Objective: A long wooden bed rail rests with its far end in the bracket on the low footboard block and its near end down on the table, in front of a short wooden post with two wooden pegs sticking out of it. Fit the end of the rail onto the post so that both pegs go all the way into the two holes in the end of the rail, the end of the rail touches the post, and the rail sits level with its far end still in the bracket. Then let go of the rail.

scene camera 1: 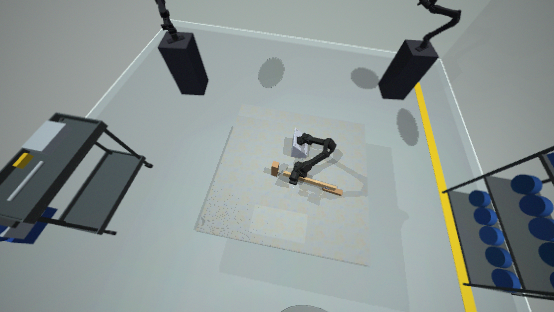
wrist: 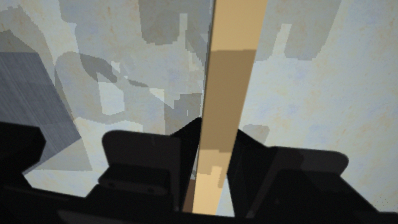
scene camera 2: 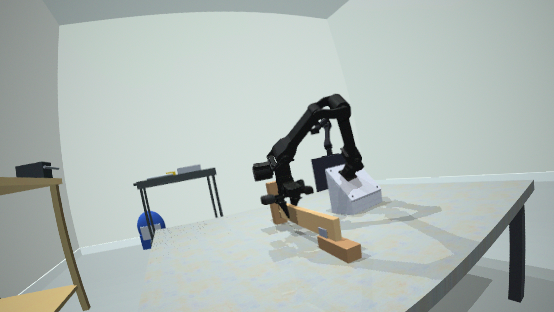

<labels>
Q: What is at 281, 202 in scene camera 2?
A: My gripper.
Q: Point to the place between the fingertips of my gripper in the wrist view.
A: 210, 123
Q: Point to a wooden bed rail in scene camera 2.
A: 306, 218
</labels>
